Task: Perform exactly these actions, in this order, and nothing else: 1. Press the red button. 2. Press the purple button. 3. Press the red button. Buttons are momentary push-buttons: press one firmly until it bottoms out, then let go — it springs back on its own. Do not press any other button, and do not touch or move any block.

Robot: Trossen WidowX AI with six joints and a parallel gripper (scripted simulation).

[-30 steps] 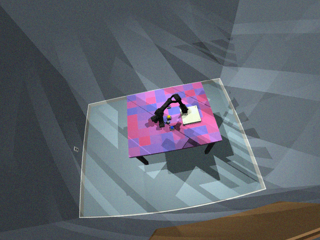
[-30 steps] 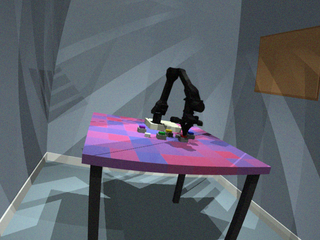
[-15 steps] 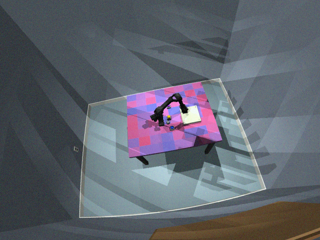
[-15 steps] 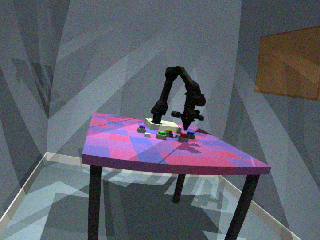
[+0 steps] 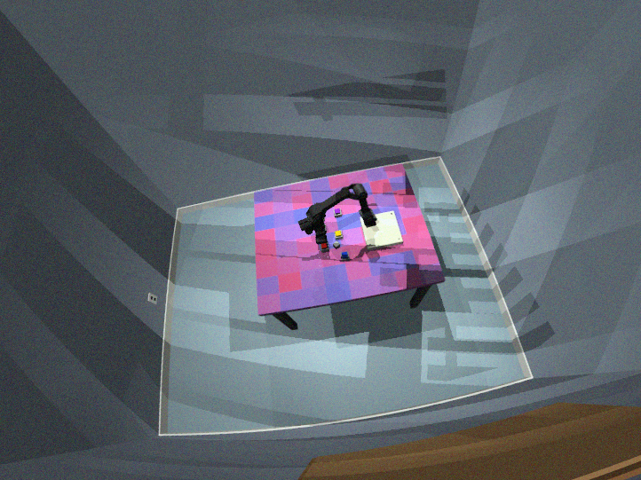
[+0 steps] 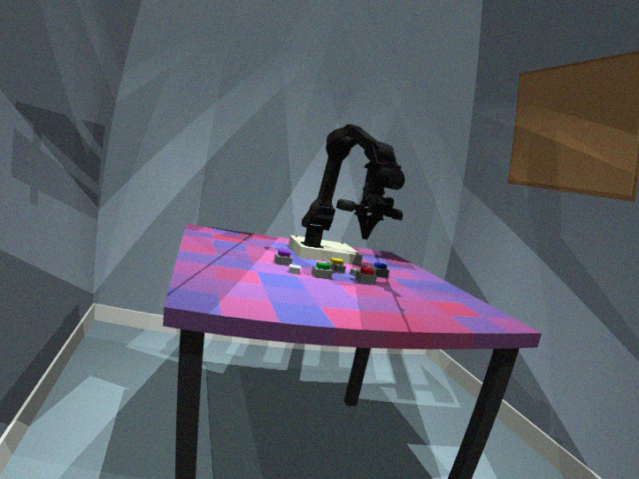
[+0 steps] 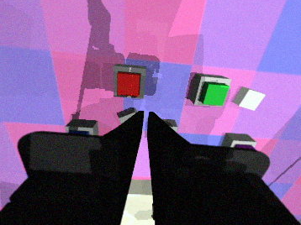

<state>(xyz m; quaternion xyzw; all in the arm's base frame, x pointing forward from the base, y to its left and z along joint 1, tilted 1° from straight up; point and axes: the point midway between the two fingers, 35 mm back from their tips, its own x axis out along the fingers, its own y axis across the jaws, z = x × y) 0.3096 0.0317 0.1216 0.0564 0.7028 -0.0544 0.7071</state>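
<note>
Right now my gripper tip is 140 mm past the purple button, 180 mm to the left of it and 90 mm above it. Also, from my gripper tip: green button 20 mm behind, 110 mm to the right, 90 mm below; yellow button 100 mm behind, 30 mm to the right, 90 mm below; red button 30 mm to the left, 90 mm below.
</note>
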